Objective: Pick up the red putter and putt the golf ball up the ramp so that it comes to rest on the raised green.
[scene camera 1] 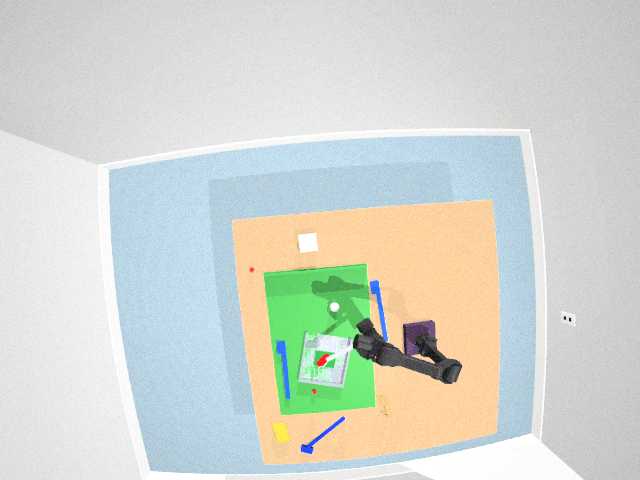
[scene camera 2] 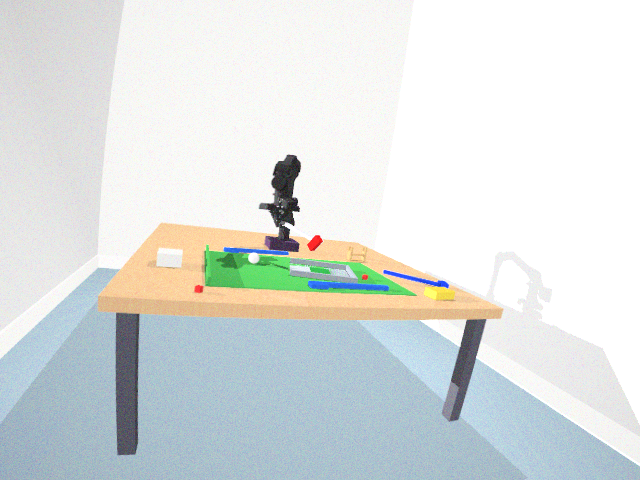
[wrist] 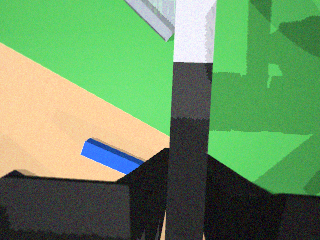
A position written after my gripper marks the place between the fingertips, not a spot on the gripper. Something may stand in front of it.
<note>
In view: my gripper (scene camera 2: 278, 227).
My gripper also shows in the wrist view (wrist: 182, 156).
</note>
